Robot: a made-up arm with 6 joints. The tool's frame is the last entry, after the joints.
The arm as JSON. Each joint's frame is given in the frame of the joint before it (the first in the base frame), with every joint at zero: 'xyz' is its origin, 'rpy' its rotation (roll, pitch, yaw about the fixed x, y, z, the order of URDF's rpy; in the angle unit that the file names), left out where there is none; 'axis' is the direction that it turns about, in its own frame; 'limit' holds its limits. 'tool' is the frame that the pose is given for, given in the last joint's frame.
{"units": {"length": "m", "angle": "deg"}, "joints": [
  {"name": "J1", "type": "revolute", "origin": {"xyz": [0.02, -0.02, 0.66]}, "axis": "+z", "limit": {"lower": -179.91, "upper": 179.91}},
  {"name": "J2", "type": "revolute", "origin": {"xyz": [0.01, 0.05, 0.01]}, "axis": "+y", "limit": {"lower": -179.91, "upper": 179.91}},
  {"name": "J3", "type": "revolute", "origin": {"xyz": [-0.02, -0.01, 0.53]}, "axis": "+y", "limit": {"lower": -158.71, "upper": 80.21}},
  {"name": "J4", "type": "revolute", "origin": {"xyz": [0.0, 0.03, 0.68]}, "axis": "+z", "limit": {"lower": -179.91, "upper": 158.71}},
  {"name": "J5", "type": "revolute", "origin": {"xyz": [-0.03, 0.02, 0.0]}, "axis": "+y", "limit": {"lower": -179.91, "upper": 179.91}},
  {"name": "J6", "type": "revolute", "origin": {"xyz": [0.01, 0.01, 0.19]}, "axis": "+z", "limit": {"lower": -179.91, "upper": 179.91}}
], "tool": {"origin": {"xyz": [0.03, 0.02, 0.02], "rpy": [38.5, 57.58, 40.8]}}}
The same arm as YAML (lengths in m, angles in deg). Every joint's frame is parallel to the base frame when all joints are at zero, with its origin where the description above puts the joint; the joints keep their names.
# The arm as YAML. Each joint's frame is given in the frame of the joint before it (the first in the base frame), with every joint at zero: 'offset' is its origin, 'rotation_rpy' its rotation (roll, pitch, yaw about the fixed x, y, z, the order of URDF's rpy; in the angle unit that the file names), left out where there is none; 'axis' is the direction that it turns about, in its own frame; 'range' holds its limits. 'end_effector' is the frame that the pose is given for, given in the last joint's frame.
length_unit: m
angle_unit: deg
chain:
  - id: J1
    offset: [0.02, -0.02, 0.66]
    axis: [0.0, 0.0, 1.0]
    range: [-179.91, 179.91]
  - id: J2
    offset: [0.01, 0.05, 0.01]
    axis: [0.0, 1.0, 0.0]
    range: [-179.91, 179.91]
  - id: J3
    offset: [-0.02, -0.01, 0.53]
    axis: [0.0, 1.0, 0.0]
    range: [-158.71, 80.21]
  - id: J4
    offset: [0.0, 0.03, 0.68]
    axis: [0.0, 0.0, 1.0]
    range: [-179.91, 158.71]
  - id: J5
    offset: [-0.03, 0.02, 0.0]
    axis: [0.0, 1.0, 0.0]
    range: [-179.91, 179.91]
  - id: J6
    offset: [0.01, 0.01, 0.19]
    axis: [0.0, 0.0, 1.0]
    range: [-179.91, 179.91]
end_effector:
  offset: [0.03, 0.02, 0.02]
  rotation_rpy: [38.5, 57.58, 40.8]

